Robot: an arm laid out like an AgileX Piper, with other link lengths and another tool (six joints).
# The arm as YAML. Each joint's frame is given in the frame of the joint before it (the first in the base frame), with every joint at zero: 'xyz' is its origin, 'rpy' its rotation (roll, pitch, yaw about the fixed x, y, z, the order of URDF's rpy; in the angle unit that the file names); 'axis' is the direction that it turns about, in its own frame. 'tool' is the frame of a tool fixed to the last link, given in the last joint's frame.
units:
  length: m
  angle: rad
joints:
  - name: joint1
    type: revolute
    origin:
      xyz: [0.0, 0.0, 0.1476]
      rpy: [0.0, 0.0, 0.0]
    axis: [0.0, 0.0, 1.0]
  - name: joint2
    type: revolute
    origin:
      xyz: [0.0, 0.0, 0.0]
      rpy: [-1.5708, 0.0, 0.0]
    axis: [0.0, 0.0, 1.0]
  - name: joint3
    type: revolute
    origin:
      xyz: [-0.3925, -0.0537, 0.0]
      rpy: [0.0, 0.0, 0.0]
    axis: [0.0, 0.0, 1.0]
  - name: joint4
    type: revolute
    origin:
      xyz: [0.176, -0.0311, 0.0]
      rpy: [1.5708, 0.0, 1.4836]
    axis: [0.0, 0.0, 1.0]
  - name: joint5
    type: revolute
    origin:
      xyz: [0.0, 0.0, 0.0]
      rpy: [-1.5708, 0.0, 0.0]
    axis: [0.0, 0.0, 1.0]
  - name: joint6
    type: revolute
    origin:
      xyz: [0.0, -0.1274, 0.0]
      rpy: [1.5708, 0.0, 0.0]
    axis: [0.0, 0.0, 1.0]
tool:
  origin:
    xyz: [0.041, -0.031, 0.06]
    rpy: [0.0, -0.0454, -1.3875]
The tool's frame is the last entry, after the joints.
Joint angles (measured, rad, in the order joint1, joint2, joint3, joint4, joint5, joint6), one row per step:
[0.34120 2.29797 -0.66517 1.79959 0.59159 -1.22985]
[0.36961 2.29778 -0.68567 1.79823 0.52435 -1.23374]
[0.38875 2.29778 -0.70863 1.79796 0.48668 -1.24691]
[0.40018 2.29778 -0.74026 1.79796 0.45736 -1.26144]
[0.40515 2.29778 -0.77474 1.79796 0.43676 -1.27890]
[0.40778 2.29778 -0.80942 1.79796 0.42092 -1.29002]
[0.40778 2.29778 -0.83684 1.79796 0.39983 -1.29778]
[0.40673 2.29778 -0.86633 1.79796 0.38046 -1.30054]
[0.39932 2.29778 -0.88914 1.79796 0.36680 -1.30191]
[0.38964 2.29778 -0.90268 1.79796 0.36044 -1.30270]
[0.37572 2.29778 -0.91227 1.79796 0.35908 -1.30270]
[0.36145 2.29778 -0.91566 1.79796 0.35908 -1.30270]
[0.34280 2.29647 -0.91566 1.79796 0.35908 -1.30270]
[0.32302 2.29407 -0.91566 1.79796 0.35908 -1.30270]
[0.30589 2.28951 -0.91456 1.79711 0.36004 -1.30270]
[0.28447 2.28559 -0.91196 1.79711 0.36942 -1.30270]
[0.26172 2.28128 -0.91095 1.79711 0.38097 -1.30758]
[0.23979 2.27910 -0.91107 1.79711 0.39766 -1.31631]
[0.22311 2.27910 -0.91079 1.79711 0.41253 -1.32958]
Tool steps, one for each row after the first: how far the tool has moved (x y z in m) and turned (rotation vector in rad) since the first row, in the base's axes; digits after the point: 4 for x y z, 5 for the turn. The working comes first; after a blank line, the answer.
Tool pose at each row, in the base's axes (x y z in m, rotation vector in rad; the steps are taken from these numbers as rounded here):
[0.2476 0.1944 0.0627 -1.48574 2.26787 0.76893]
[0.2503 0.1926 0.0568 -1.55142 2.26922 0.68886]
[0.2555 0.1936 0.0536 -1.59938 2.24592 0.63600]
[0.2650 0.1953 0.0516 -1.63193 2.21293 0.58636]
[0.2765 0.1972 0.0507 -1.65400 2.17396 0.54336]
[0.2882 0.1997 0.0507 -1.66370 2.13990 0.50666]
[0.2983 0.1996 0.0505 -1.66960 2.12057 0.46733]
[0.3090 0.2000 0.0510 -1.66713 2.10402 0.43011]
[0.3186 0.1984 0.0516 -1.65615 2.09621 0.40112]
[0.3252 0.1960 0.0522 -1.64315 2.09458 0.38425]
[0.3311 0.1925 0.0529 -1.62481 2.09733 0.37374]
[0.3349 0.1881 0.0532 -1.60788 2.10485 0.36746]
[0.3385 0.1819 0.0537 -1.58673 2.11723 0.36064]
[0.3422 0.1753 0.0546 -1.56392 2.12929 0.35287]
[0.3451 0.1695 0.0563 -1.54452 2.13727 0.34647]
[0.3479 0.1636 0.0581 -1.51808 2.14525 0.34902]
[0.3514 0.1575 0.0603 -1.49424 2.14670 0.35077]
[0.3549 0.1524 0.0620 -1.47456 2.14174 0.35734]
[0.3574 0.1484 0.0628 -1.46650 2.13277 0.36331]

[0.0027 -0.0018 -0.0059 -0.05935 -0.03001 0.03071]
[0.0079 -0.0008 -0.0091 -0.08779 -0.06398 0.05886]
[0.0174 0.0009 -0.0111 -0.10487 -0.10541 0.07937]
[0.0289 0.0028 -0.0120 -0.11268 -0.14946 0.09551]
[0.0406 0.0053 -0.0120 -0.11616 -0.18963 0.10358]
[0.0507 0.0052 -0.0122 -0.12774 -0.22162 0.10583]
[0.0614 0.0056 -0.0117 -0.13702 -0.25263 0.10211]
[0.0710 0.0040 -0.0111 -0.14379 -0.27553 0.09181]
[0.0776 0.0016 -0.0105 -0.14690 -0.28850 0.08051]
[0.0835 -0.0019 -0.0098 -0.14708 -0.29657 0.06538]
[0.0873 -0.0063 -0.0095 -0.14808 -0.29868 0.05083]
[0.0909 -0.0125 -0.0090 -0.15044 -0.29851 0.03220]
[0.0946 -0.0191 -0.0081 -0.15265 -0.29927 0.01232]
[0.0975 -0.0249 -0.0064 -0.15332 -0.30132 -0.00410]
[0.1003 -0.0308 -0.0046 -0.14683 -0.30053 -0.02425]
[0.1038 -0.0369 -0.0024 -0.13833 -0.30411 -0.04143]
[0.1073 -0.0420 -0.0007 -0.12534 -0.30894 -0.05371]
[0.1098 -0.0460 0.0001 -0.11458 -0.31433 -0.05693]

